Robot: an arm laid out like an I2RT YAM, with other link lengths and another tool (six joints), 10 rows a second.
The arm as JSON. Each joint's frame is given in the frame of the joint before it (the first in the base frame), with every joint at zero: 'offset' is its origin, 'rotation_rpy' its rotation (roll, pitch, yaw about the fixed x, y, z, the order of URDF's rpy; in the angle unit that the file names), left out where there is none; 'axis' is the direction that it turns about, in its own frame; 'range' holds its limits. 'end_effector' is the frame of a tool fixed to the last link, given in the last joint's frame.
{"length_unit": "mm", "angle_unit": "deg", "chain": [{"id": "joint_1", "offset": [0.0, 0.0, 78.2], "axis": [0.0, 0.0, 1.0], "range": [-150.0, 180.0]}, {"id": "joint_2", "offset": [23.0, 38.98, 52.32], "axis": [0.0, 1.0, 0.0], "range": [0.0, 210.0]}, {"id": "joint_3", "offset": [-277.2, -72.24, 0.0], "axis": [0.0, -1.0, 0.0], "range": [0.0, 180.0]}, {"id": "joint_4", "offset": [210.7, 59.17, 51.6], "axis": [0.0, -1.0, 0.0], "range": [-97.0, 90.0]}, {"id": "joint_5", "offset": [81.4, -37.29, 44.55], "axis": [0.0, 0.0, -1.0], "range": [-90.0, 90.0]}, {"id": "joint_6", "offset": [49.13, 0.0, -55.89], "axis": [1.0, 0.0, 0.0], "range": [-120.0, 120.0]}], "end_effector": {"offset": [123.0, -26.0, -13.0], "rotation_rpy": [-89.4, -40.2, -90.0]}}
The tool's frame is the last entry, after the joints.
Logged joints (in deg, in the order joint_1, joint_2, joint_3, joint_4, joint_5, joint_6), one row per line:
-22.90 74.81 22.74 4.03 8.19 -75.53
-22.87 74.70 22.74 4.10 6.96 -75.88
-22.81 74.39 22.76 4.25 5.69 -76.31
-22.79 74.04 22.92 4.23 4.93 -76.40
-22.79 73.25 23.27 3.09 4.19 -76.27
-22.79 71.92 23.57 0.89 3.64 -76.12
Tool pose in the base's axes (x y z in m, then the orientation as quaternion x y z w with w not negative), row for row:
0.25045 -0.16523 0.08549 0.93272 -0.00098 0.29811 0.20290
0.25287 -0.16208 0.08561 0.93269 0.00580 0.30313 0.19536
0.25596 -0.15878 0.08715 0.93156 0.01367 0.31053 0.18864
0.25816 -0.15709 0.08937 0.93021 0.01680 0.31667 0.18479
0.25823 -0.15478 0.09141 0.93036 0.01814 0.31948 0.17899
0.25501 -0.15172 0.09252 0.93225 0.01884 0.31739 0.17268
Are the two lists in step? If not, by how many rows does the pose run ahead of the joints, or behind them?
They are in step.
